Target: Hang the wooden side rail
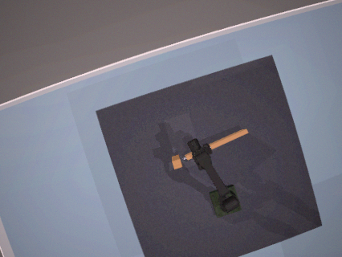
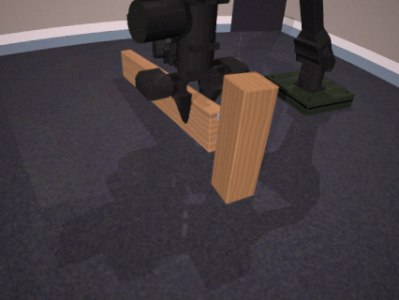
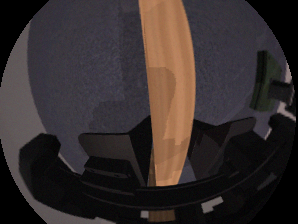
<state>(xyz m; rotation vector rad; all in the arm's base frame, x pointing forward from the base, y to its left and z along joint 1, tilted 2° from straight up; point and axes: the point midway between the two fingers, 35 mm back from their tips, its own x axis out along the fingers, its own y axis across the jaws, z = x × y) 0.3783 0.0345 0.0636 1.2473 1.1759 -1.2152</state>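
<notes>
The headboard post lies 140 mm to the left of my gripper tip, 40 mm above it and 10 mm ahead of it.
</notes>
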